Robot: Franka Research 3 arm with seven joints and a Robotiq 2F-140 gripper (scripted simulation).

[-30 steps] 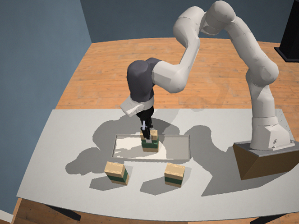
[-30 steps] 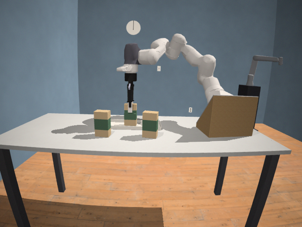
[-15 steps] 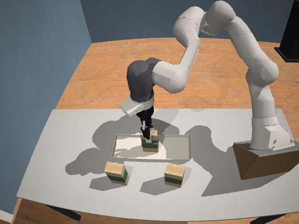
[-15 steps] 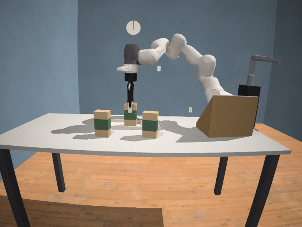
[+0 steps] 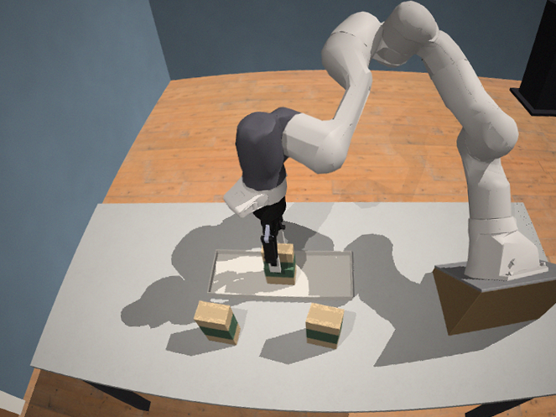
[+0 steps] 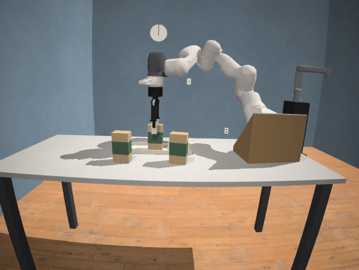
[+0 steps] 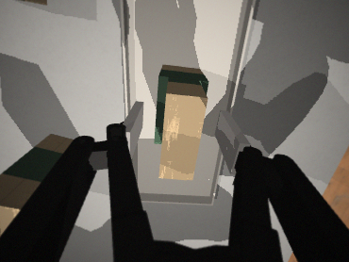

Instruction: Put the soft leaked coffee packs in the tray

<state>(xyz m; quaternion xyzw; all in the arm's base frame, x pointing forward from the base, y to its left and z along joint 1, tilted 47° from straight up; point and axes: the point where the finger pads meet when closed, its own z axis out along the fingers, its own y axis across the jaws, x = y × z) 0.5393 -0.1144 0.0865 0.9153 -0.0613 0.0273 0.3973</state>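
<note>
Now: hand 120 mm above the tray.
</note>
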